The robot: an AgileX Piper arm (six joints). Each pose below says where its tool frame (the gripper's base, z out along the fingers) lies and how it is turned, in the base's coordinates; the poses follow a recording.
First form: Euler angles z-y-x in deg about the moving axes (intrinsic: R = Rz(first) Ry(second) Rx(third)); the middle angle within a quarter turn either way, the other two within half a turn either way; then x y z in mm.
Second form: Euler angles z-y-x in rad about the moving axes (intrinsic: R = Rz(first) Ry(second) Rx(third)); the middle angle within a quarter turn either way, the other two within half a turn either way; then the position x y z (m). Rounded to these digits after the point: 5 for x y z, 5 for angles.
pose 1, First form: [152.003 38.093 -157.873 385.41 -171.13 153.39]
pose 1, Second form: [2.65295 0.66485 -2.75540 0.38541 -0.17113 0.15339]
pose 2, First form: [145.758 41.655 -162.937 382.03 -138.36 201.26]
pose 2, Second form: [2.54396 0.72702 -2.84379 0.38203 -0.13836 0.20126]
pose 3, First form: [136.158 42.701 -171.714 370.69 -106.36 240.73]
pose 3, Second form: [2.37641 0.74527 -2.99697 0.37069 -0.10636 0.24073]
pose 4, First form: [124.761 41.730 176.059 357.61 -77.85 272.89]
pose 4, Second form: [2.17749 0.72833 3.07281 0.35761 -0.07785 0.27289]
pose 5, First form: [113.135 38.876 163.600 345.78 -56.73 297.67]
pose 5, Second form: [1.97458 0.67851 2.85536 0.34578 -0.05673 0.29767]
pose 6, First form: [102.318 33.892 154.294 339.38 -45.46 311.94]
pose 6, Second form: [1.78579 0.59153 2.69294 0.33938 -0.04546 0.31194]
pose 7, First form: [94.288 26.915 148.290 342.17 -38.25 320.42]
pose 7, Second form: [1.64564 0.46976 2.58815 0.34217 -0.03825 0.32042]
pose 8, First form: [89.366 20.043 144.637 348.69 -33.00 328.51]
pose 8, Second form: [1.55973 0.34982 2.52439 0.34869 -0.03300 0.32851]
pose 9, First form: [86.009 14.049 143.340 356.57 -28.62 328.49]
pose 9, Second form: [1.50114 0.24520 2.50175 0.35657 -0.02862 0.32849]
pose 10, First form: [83.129 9.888 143.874 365.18 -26.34 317.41]
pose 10, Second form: [1.45087 0.17258 2.51108 0.36518 -0.02634 0.31741]
